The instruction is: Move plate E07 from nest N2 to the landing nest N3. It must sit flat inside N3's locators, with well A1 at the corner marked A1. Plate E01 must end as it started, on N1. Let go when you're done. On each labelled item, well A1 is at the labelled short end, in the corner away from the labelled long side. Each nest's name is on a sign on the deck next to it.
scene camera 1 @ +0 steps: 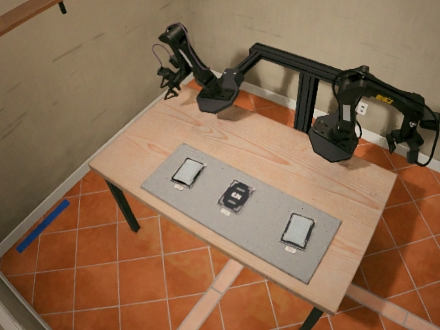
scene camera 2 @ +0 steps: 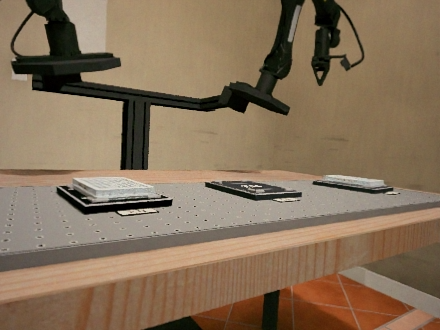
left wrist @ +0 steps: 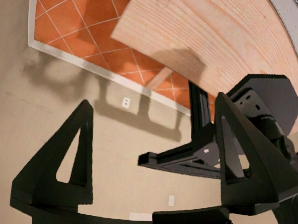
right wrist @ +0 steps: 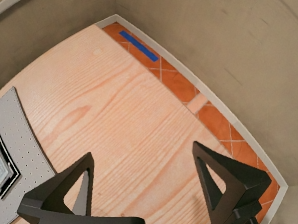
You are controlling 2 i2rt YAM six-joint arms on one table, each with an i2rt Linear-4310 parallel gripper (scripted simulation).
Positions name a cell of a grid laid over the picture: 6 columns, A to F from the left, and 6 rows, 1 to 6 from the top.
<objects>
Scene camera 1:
left gripper: F3
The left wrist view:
left gripper: D3
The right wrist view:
right gripper: C5
</objects>
